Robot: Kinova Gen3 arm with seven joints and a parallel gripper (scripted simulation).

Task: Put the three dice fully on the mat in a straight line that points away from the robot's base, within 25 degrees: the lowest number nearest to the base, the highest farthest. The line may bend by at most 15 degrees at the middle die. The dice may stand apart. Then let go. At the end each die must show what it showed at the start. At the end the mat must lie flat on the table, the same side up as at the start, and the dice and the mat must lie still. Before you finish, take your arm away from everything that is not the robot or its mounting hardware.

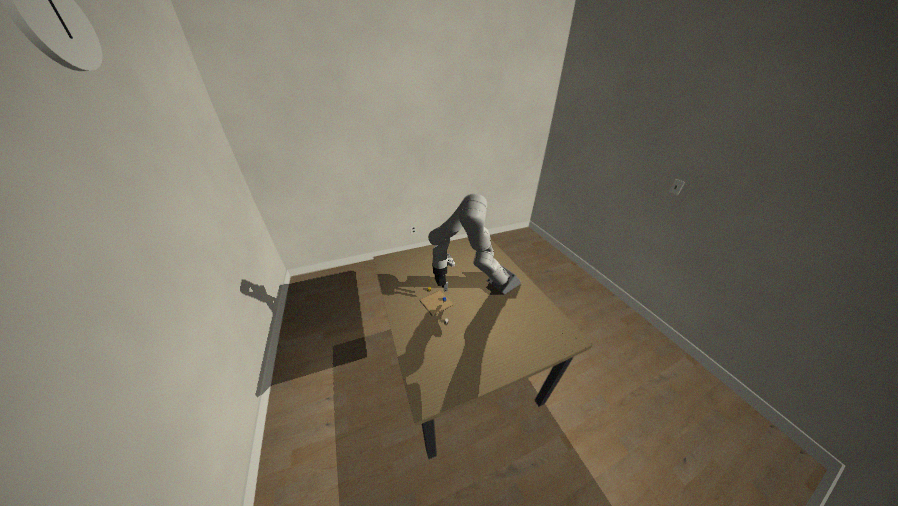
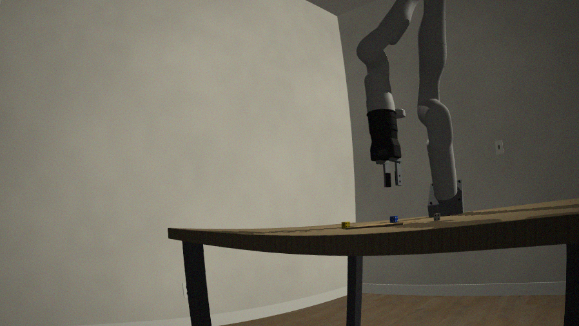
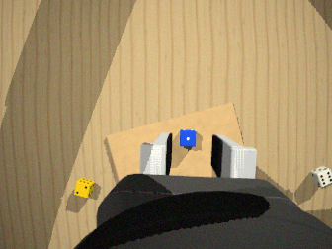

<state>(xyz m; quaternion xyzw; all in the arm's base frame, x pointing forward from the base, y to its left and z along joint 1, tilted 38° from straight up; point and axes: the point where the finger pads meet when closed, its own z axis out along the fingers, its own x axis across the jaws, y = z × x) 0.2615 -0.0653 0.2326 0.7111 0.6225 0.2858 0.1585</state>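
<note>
Now: hand 50 mm short of the yellow die, 120 mm to the left of it and 100 mm above it. From my hand the other things lie so: white die: 50 mm ahead, 150 mm to the left, 100 mm below; blue die: 100 mm below; tan mat: 50 mm ahead, 110 mm below.
</note>
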